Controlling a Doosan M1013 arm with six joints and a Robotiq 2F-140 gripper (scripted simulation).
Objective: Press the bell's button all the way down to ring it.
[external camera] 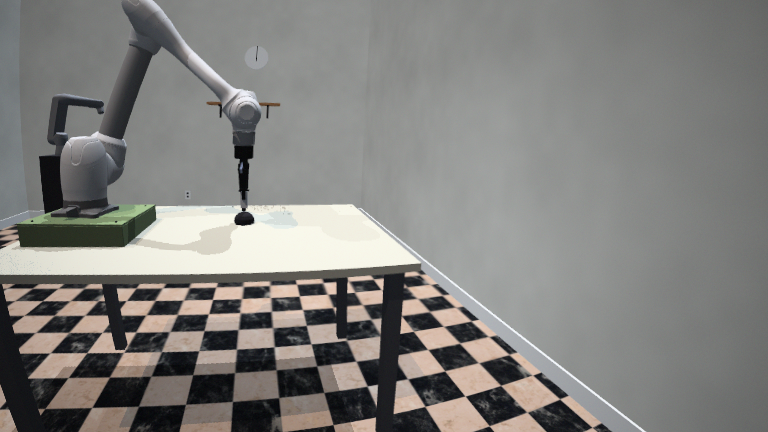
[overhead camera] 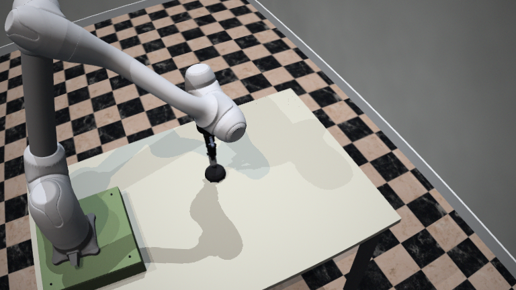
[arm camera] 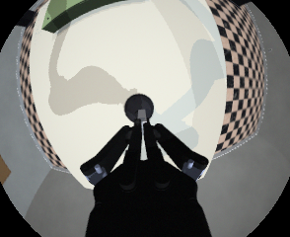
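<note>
My gripper is now 1 cm to the left of the black dome bell and 6 cm above it.
</note>
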